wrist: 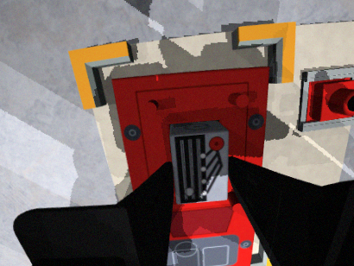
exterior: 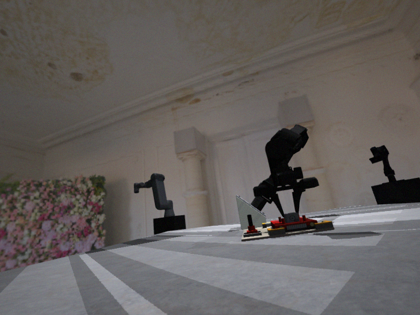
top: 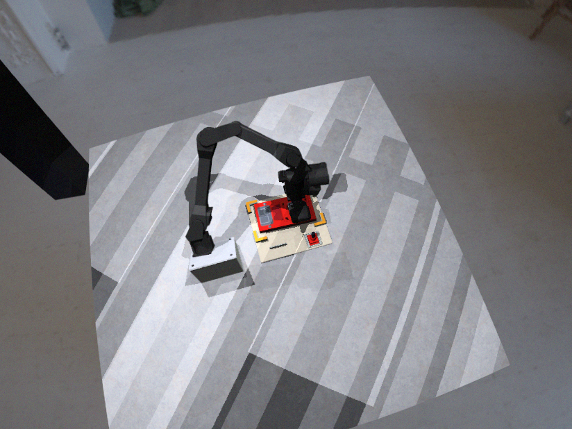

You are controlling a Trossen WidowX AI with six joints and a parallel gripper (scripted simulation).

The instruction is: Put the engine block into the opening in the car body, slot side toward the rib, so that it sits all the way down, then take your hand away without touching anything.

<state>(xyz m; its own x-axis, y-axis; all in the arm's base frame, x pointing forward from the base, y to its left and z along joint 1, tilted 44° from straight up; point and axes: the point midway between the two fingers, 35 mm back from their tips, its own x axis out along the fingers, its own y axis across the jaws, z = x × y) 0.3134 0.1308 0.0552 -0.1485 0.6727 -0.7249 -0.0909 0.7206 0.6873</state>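
The grey engine block is 1 cm below my gripper tip.
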